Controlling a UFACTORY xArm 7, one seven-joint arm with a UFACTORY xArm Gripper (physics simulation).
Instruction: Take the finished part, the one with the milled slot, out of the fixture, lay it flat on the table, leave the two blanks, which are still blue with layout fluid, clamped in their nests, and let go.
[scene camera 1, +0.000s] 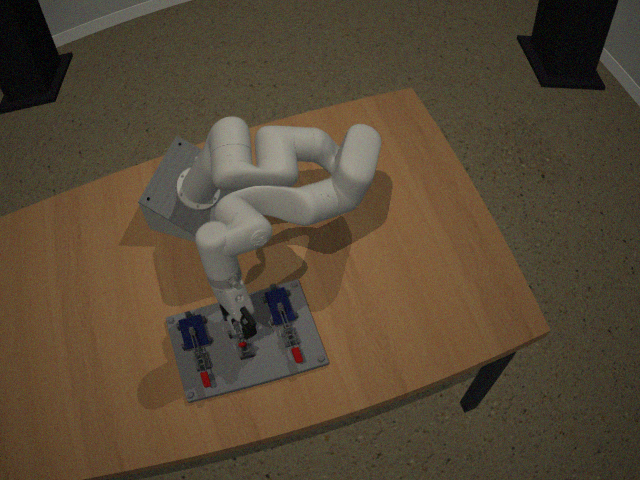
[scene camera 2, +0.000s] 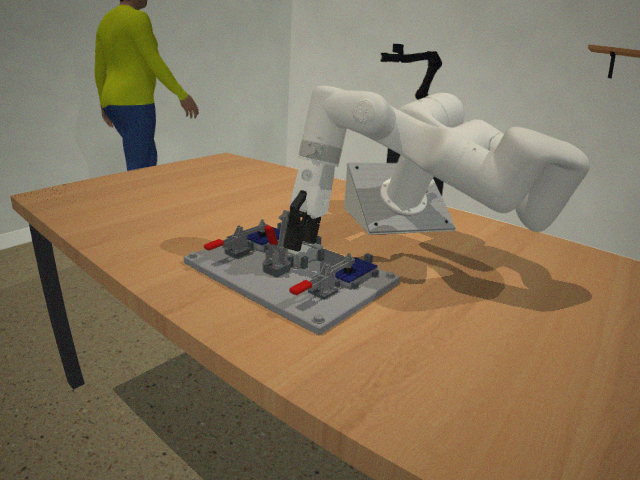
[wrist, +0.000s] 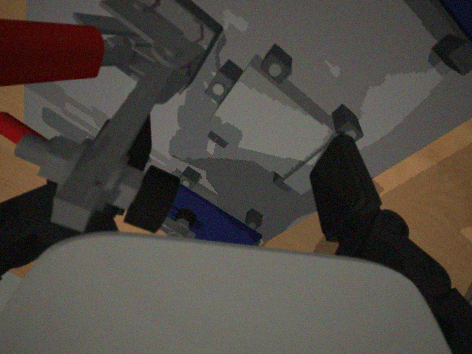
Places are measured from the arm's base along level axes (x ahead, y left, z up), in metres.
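Pixels of known places: gripper, fingertip midpoint: (scene camera 1: 239, 324) (scene camera 2: 299, 245) (wrist: 240, 139); arm's base, origin of the base link: (scene camera 1: 197, 189) (scene camera 2: 403, 197).
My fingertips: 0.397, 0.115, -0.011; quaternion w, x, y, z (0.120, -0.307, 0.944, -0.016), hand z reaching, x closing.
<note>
Ahead of a thing's pixels: the offset from my fingertips to its top centre, as dx, dy, dz. "spot": to the spot under its first point. Level surfaces: height alone.
The finished part @[-0.016, -0.011, -0.012] (wrist: 270, 112), a light grey block, lies in the middle nest of the grey fixture plate @[+0.025, +0.000, -0.038] (scene camera 1: 227, 373) (scene camera 2: 227, 271). Its slot is not clearly made out, and the scene views mostly hide it. My gripper (scene camera 1: 236, 321) (scene camera 2: 303, 240) (wrist: 240, 139) is open and low over this nest; its fingers stand wide, one near the part's right end in the wrist view, the other partly behind the clamp arm. The middle clamp @[spot: +0.067, +0.011, -0.022] (scene camera 1: 246, 353) (scene camera 2: 276, 264) (wrist: 117, 122) is swung up. Two blue blanks, the left (scene camera 1: 188, 331) (scene camera 2: 262, 236) and the right (scene camera 1: 277, 303) (scene camera 2: 356, 269) (wrist: 215, 216), sit clamped in the outer nests.
The raised clamp's red handle @[+0.069, +0.011, +0.056] (scene camera 1: 242, 344) (scene camera 2: 271, 235) (wrist: 50, 52) stands close beside the gripper. The outer clamps' red handles @[+0.137, -0.085, +0.004] (scene camera 1: 205, 379) @[+0.082, +0.128, -0.001] (scene camera 1: 296, 354) point toward the front edge of the wooden table @[dz -0.053] (scene camera 1: 413, 289) (scene camera 2: 491, 361). Dark locator posts @[+0.014, -0.028, -0.016] (wrist: 276, 62) surround the middle nest.
</note>
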